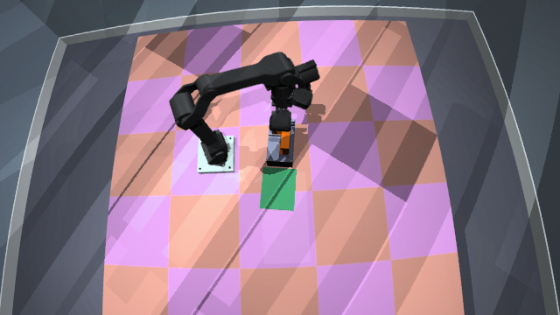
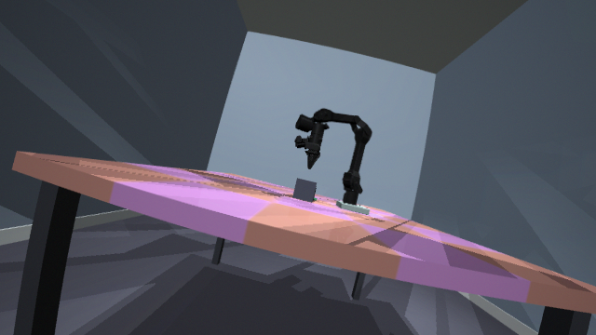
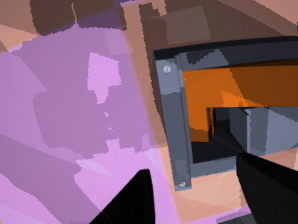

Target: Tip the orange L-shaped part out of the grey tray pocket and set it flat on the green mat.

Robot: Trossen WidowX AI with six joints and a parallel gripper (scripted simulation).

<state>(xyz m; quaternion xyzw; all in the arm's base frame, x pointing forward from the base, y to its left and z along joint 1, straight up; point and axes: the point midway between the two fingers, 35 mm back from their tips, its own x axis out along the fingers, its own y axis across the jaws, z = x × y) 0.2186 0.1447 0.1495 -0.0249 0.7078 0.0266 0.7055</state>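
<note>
Now: the orange L-shaped part 5 cm to the right of my gripper tip and 10 cm below it. Also, from my gripper tip: green mat 1 cm ahead, 22 cm to the right, 16 cm below.
</note>
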